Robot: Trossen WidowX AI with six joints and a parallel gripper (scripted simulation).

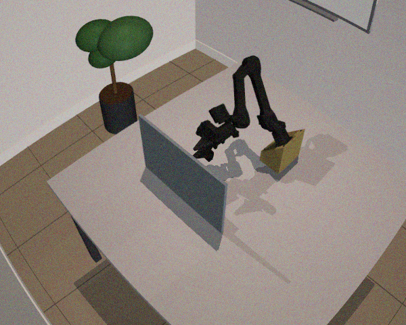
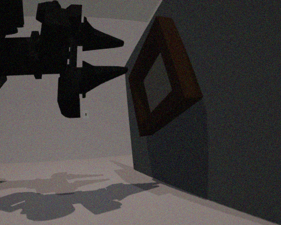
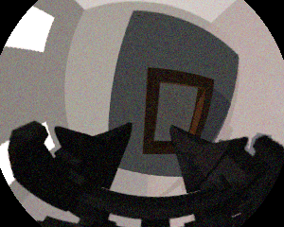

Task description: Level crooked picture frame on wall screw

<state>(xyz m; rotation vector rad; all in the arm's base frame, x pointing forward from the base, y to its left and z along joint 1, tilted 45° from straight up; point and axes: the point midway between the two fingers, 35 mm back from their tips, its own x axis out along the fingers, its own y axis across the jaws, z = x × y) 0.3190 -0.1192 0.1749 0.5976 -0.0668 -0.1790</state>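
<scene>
Right now my gripper tip is 5 cm short of the brown wooden picture frame, 2 cm to the left of it and 5 cm above it. Also, from my gripper tip: dark grey wall panel 6 cm ahead, 1 cm to the right, 6 cm below.
</scene>
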